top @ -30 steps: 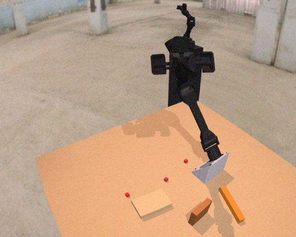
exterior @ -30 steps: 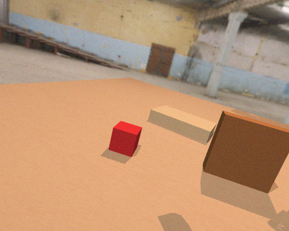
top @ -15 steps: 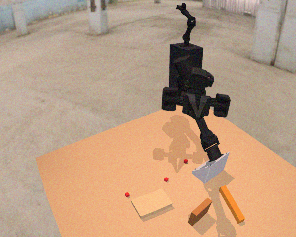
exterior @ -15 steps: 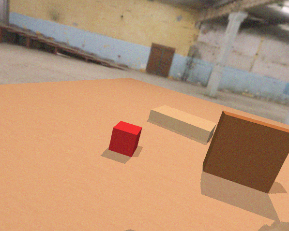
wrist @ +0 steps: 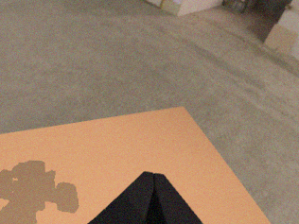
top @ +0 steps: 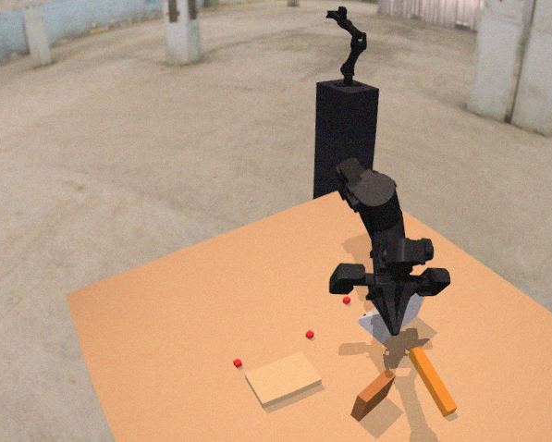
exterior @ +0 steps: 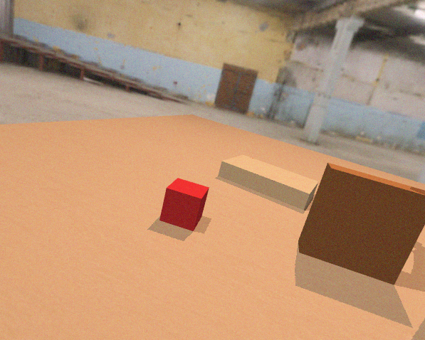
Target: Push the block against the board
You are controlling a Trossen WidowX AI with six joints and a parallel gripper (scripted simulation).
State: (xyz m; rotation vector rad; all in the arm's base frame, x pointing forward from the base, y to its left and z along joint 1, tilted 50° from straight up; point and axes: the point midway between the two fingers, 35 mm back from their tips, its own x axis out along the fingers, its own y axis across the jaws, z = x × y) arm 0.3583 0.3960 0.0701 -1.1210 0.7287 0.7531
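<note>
My gripper tip is now 37 cm above the brown square block, 10 cm past it and 5 cm to the left of it. Also, from my gripper tip: flat tan slab (41 cm below, 25 cm to the right, 2 cm ahead); then long orange bar (41 cm below, 27 cm behind, 1 cm to the left).
</note>
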